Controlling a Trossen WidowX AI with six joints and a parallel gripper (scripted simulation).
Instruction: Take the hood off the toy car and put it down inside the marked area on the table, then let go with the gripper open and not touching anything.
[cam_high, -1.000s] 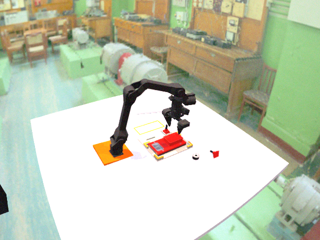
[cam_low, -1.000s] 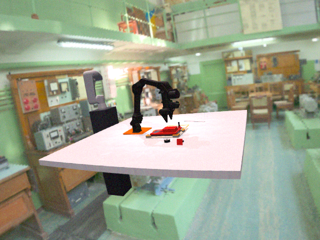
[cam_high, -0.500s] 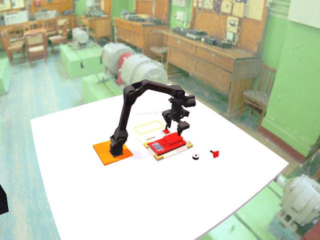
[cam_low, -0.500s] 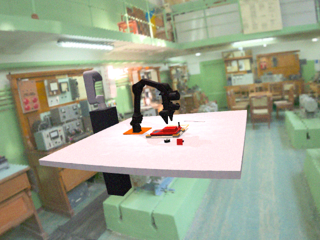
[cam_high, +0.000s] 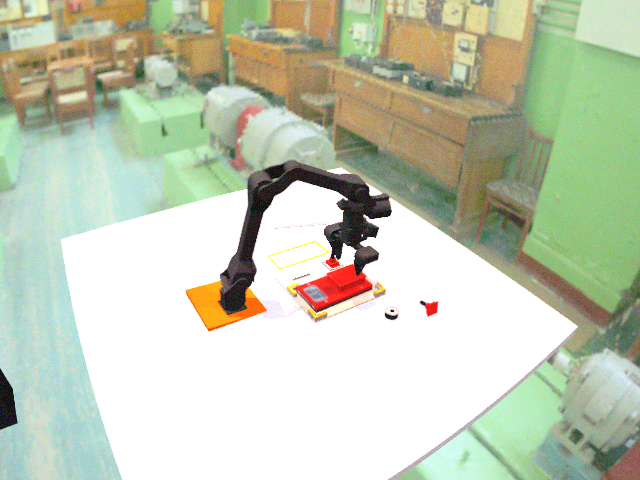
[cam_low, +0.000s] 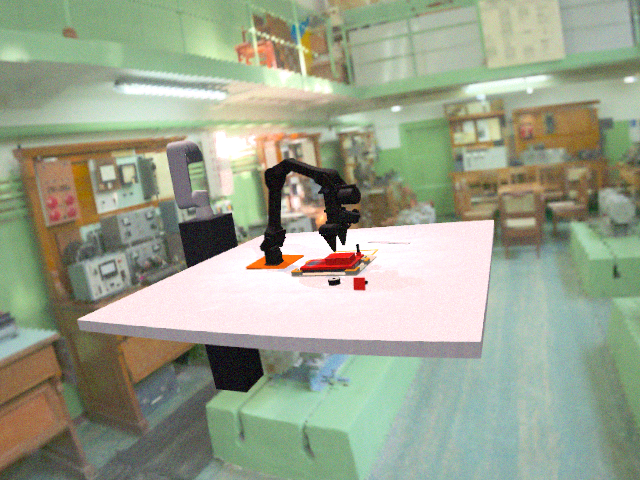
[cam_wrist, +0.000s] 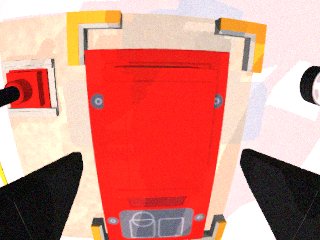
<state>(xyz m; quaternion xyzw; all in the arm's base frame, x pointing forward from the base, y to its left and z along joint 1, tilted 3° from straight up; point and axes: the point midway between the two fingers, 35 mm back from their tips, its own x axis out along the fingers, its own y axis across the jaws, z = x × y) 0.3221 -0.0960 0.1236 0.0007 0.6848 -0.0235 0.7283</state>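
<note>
My gripper tip is now 4 cm above the red hood. From my gripper tip the other things lie so: white wheel (17 cm to the right, 7 cm below, 3 cm ahead).
</note>
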